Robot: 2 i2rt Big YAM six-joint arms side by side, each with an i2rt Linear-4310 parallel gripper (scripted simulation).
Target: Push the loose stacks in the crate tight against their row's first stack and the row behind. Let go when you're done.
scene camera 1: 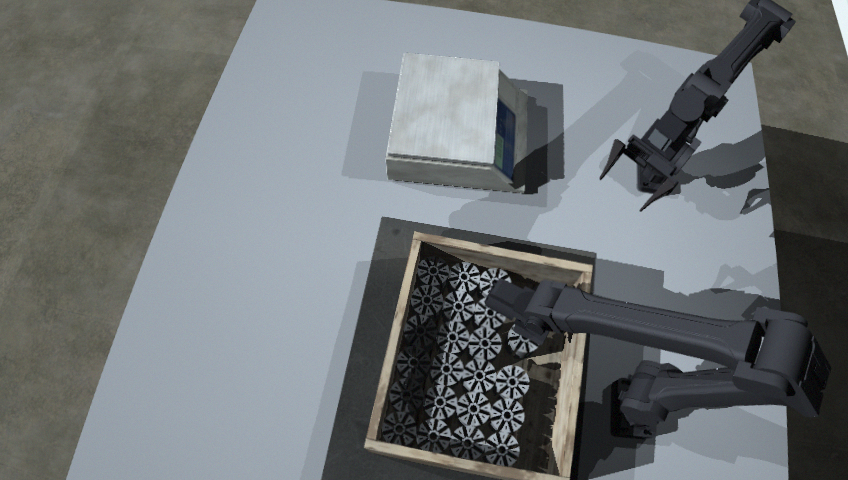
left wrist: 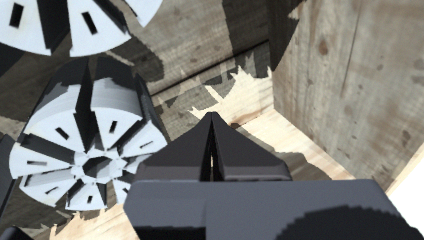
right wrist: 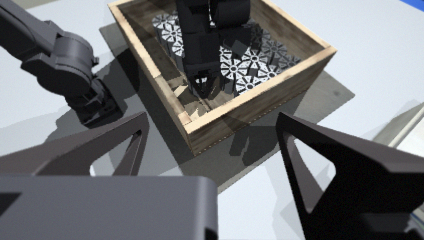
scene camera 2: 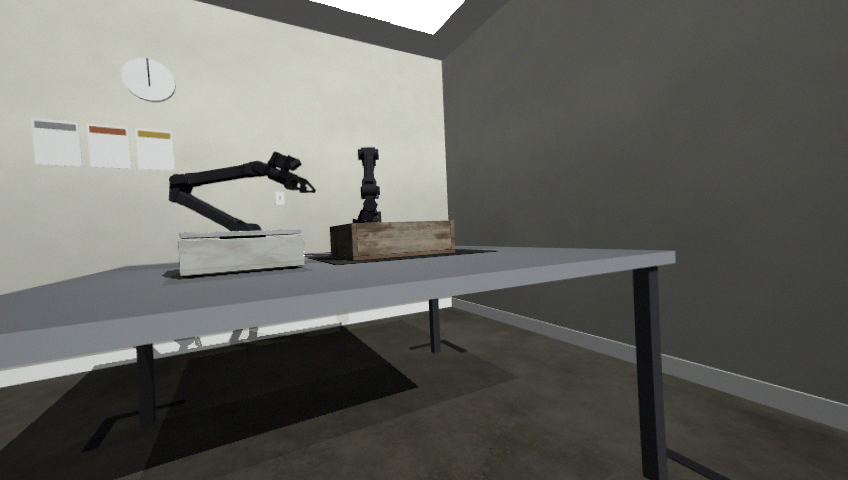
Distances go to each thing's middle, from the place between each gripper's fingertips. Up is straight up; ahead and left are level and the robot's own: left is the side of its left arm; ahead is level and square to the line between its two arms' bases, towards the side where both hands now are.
Right now the wooden crate (scene camera 1: 526,269) is 130 mm to the left of my left hand, 100 mm ahead of it and 20 mm below it.
The wooden crate lies 310 mm to the left of my right hand (scene camera 1: 620,194), 270 mm below it and 180 mm ahead of it.
